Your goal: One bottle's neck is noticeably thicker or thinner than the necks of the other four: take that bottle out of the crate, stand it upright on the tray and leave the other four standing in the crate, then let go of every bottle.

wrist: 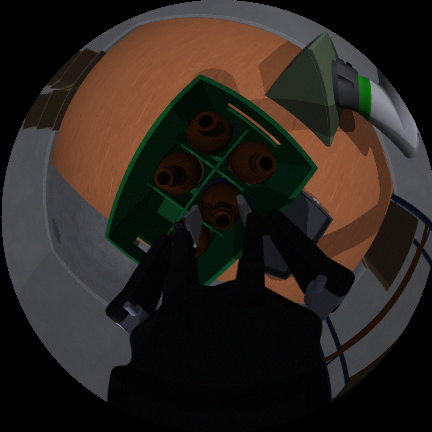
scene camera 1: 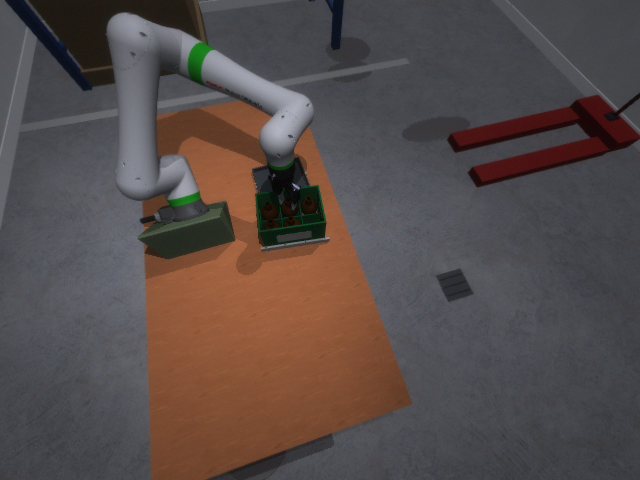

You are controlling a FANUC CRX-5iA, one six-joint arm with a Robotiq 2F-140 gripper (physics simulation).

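Frame: origin at the arm's base, x ahead, y left, z up, level; millimetres.
Seen in the pictures: gripper, fingertip midpoint: (wrist: pixel 218 208) (scene camera 1: pixel 288 204); arm's base, origin of the base link: (wrist: pixel 337 82) (scene camera 1: pixel 191 215).
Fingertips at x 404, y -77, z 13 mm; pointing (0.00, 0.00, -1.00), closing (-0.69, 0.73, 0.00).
Pixels of each thing's middle, then the offset from my fingertips to it. "pt": a spot on its surface instead.
- right bottle, body centre: (wrist: pixel 191 235) (scene camera 1: pixel 309 207) dx +91, dy -9, dz -53 mm
- dark grey tray, surface spot: (wrist: pixel 307 220) (scene camera 1: pixel 266 179) pt dx -58, dy +259, dz -133 mm
A green crate (scene camera 1: pixel 268 238) (wrist: pixel 295 175) holds five brown bottles upright. In the scene view, the back row has a left bottle (scene camera 1: pixel 269 209) (wrist: pixel 252 162), a middle bottle (scene camera 1: pixel 289 208) (wrist: pixel 220 200) and a right bottle (scene camera 1: pixel 309 205) (wrist: pixel 202 245). The front row has a left bottle (scene camera 1: pixel 270 225) (wrist: pixel 209 135) and a middle bottle (scene camera 1: pixel 291 222) (wrist: pixel 177 172); its right compartment is empty. My gripper (scene camera 1: pixel 287 200) (wrist: pixel 218 208) is partly open over the back middle bottle, fingertips apart on either side of its neck, holding nothing. A finger partly hides the back right bottle. I cannot tell which neck differs.
A dark grey tray (scene camera 1: pixel 262 177) (wrist: pixel 307 220) lies just behind the crate, partly hidden by the gripper. A green wedge-shaped base (scene camera 1: pixel 191 240) (wrist: pixel 305 92) carries the arm to the left of the crate. A red pallet jack (scene camera 1: pixel 516 126) stands on the floor at the right.
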